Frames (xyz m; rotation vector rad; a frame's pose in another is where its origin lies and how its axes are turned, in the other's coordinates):
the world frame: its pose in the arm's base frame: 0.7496 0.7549 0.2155 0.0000 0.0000 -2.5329
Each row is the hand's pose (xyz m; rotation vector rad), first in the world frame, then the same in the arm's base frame.
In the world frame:
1: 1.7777 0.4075 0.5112 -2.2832 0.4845 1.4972
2: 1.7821 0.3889 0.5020 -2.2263 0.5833 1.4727
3: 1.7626 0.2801 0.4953 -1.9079 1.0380 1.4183
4: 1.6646 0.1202 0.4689 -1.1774 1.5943 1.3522
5: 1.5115 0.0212 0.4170 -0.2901 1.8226 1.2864
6: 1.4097 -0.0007 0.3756 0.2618 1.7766 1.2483
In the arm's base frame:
1: -0.4758 -0.5959 0.7267 -0.1854 1.9405 -0.0372
2: -0.4901 -0.5831 0.7175 -0.0933 1.9381 -0.0841
3: -0.5363 -0.4827 0.7108 0.3626 1.8465 -0.2339
4: -0.5473 -0.2955 0.6844 1.0477 1.4359 -0.4356
5: -0.4783 -0.1268 0.6325 1.5224 0.7584 -0.5904
6: -0.4073 -0.0506 0.5911 1.6552 0.2638 -0.6580

